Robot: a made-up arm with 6 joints.
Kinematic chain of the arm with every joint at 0, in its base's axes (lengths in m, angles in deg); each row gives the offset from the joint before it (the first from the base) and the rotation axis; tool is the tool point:
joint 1: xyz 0 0 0.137 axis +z
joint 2: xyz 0 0.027 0 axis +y
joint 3: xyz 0 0 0.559 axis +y
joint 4: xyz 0 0 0.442 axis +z
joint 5: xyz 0 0 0 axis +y
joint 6: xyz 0 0 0.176 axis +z
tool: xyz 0 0 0
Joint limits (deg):
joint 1: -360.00..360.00
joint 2: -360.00..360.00
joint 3: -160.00..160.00
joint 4: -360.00..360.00
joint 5: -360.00..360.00
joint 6: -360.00..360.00
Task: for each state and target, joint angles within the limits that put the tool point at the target. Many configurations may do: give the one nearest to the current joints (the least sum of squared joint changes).
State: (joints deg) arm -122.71 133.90 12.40 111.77 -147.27 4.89
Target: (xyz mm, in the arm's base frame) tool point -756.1 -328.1 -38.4
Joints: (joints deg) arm -153.32 98.95 4.31 108.17 -154.01 4.89
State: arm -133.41 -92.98 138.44 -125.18 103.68 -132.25
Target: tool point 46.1 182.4 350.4
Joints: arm -152.43 -86.51 160.00 -106.33 82.22 -132.25
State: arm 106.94 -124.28 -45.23 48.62 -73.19 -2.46
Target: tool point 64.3 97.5 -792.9
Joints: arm 109.37 -155.01 -48.95 47.89 -66.79 -2.46
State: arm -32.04 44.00 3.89 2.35 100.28 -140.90
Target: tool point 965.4 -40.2 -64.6
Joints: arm -5.21 85.67 13.61 6.72 90.11 -140.90
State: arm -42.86 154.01 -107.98 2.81 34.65 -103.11
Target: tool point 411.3 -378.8 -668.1
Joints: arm -45.83 177.58 -73.73 2.08 39.33 -103.11
